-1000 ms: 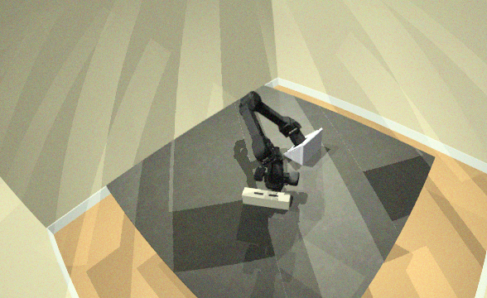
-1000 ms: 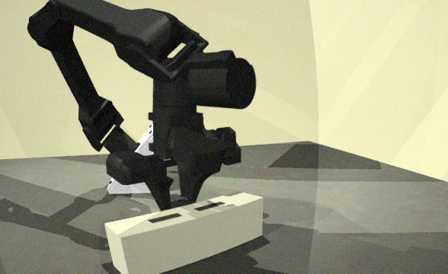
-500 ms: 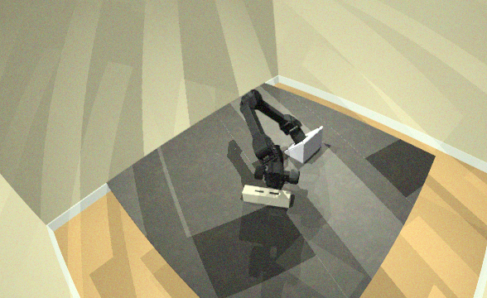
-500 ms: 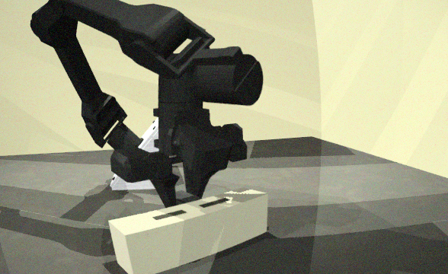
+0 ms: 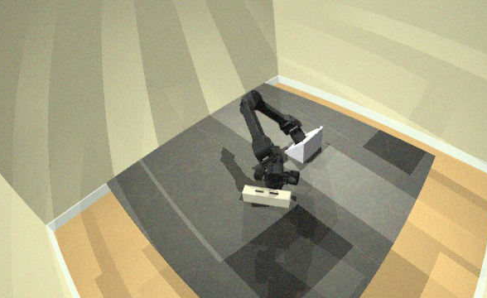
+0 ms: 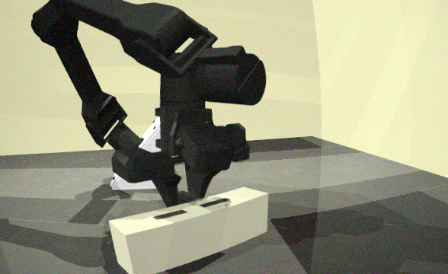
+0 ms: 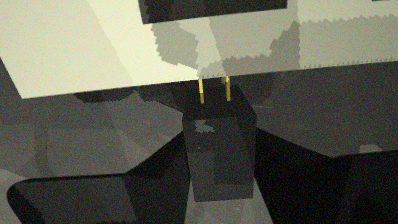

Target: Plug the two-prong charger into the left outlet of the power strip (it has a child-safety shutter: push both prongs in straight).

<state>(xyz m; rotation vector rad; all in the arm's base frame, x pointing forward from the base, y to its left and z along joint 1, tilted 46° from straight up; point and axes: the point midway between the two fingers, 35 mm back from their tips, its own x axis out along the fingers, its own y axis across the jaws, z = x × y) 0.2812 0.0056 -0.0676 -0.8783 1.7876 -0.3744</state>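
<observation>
Now: the two-prong charger 20 mm ahead of my gripper tip, 10 mm to the left of it and 10 mm above it.
</observation>
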